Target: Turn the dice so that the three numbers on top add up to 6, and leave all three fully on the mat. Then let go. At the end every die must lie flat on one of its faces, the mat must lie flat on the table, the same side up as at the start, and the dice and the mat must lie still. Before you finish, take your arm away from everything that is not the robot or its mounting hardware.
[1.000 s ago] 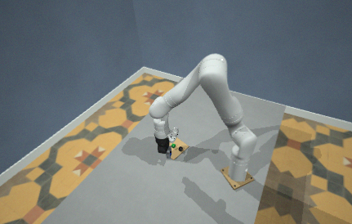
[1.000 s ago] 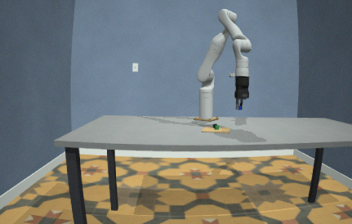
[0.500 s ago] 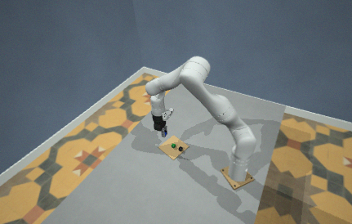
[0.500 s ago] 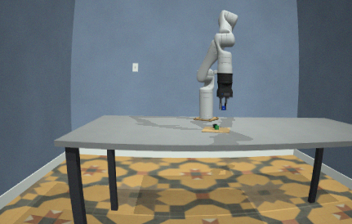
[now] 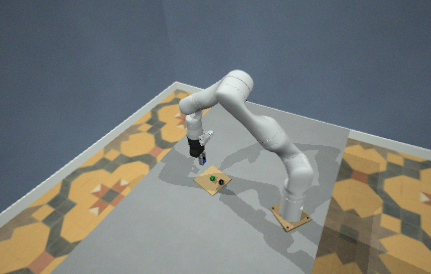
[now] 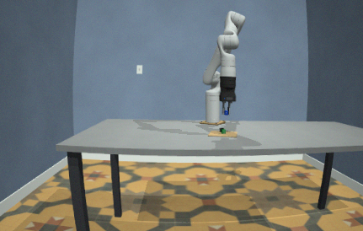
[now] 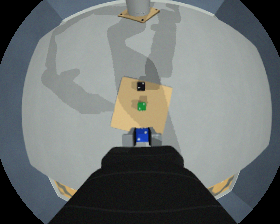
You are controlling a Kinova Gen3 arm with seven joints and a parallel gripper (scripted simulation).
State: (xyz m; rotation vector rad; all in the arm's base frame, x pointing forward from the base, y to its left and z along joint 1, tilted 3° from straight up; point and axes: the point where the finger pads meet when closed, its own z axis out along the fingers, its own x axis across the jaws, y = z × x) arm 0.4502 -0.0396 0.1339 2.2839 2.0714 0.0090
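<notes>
Now: the green die 50 mm behind my hand and 110 mm below it. The rest, counted from my hand: black die: 100 mm behind, 10 mm to the left, 110 mm below; then blue die: 10 mm below; then tan mat: 50 mm behind, 120 mm below.
</notes>
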